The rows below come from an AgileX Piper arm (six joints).
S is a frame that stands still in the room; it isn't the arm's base.
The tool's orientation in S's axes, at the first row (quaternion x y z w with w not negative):
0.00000 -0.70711 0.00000 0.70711
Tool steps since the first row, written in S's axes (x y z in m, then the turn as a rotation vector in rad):
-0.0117 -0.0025 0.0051 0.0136 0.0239 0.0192
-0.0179 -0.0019 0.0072 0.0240 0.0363 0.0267
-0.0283 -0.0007 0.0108 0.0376 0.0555 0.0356
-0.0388 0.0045 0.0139 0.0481 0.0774 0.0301
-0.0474 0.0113 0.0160 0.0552 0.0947 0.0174
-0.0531 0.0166 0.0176 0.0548 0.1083 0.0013
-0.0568 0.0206 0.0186 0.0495 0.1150 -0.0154
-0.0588 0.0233 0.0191 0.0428 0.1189 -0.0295
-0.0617 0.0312 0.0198 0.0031 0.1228 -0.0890
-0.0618 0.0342 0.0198 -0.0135 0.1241 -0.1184
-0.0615 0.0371 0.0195 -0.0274 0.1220 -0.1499
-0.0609 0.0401 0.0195 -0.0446 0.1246 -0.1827
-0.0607 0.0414 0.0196 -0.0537 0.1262 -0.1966
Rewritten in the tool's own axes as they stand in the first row. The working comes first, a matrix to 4 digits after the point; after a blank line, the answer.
The tool's axes in the first row as the columns of a matrix, in S's axes (used below as rounded here):
0.0000 0.0000 -1.0000
0.0000 1.0000 0.0000
1.0000 0.0000 0.0000

0.0051 -0.0025 0.0117 0.0192 0.0239 -0.0136
0.0072 -0.0019 0.0179 0.0267 0.0363 -0.0240
0.0108 -0.0007 0.0283 0.0356 0.0555 -0.0376
0.0139 0.0045 0.0388 0.0301 0.0774 -0.0481
0.0160 0.0113 0.0474 0.0174 0.0947 -0.0552
0.0176 0.0166 0.0531 0.0013 0.1083 -0.0548
0.0186 0.0206 0.0568 -0.0154 0.1150 -0.0495
0.0191 0.0233 0.0588 -0.0295 0.1189 -0.0428
0.0198 0.0312 0.0617 -0.0890 0.1228 -0.0031
0.0198 0.0342 0.0618 -0.1184 0.1241 0.0135
0.0195 0.0371 0.0615 -0.1499 0.1220 0.0274
0.0195 0.0401 0.0609 -0.1827 0.1246 0.0446
0.0196 0.0414 0.0607 -0.1966 0.1262 0.0537

